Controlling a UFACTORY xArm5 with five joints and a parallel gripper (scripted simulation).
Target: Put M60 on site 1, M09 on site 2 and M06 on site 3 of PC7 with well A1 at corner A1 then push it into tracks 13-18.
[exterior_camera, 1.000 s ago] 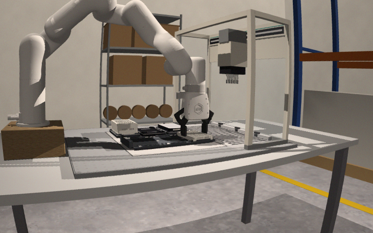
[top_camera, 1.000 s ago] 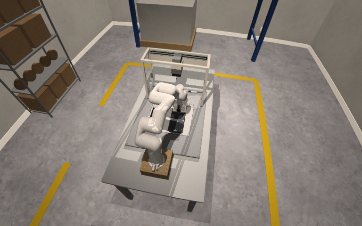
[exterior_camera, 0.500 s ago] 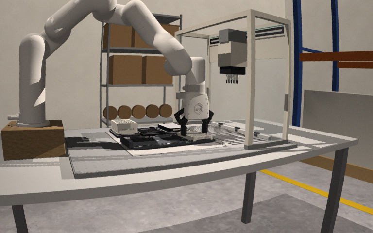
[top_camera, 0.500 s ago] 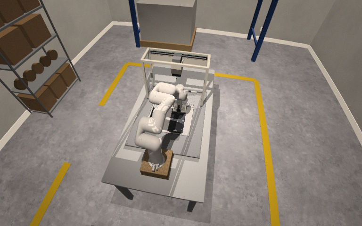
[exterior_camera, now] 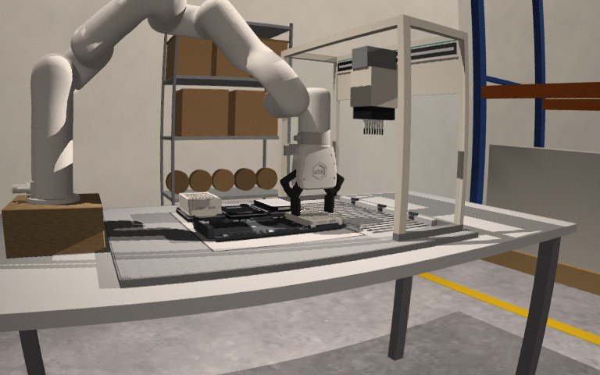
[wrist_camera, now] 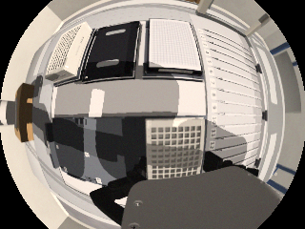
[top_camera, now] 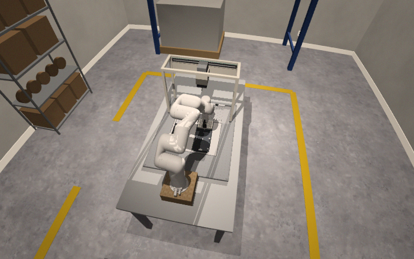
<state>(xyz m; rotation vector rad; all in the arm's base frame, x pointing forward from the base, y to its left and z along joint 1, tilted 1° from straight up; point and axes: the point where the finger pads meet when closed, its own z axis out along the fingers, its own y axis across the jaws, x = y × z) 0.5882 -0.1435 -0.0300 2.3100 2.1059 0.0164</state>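
Right now my hand is 20 mm above the 96-well plate M06. Also, from my hand: plate nest S2 (210 mm to the left, 90 mm behind, 30 mm below); dark nest S1 (230 mm to the left, 200 mm behind, 30 mm below); carrier PC7 (110 mm behind, 20 mm below, 10 mm to the left).
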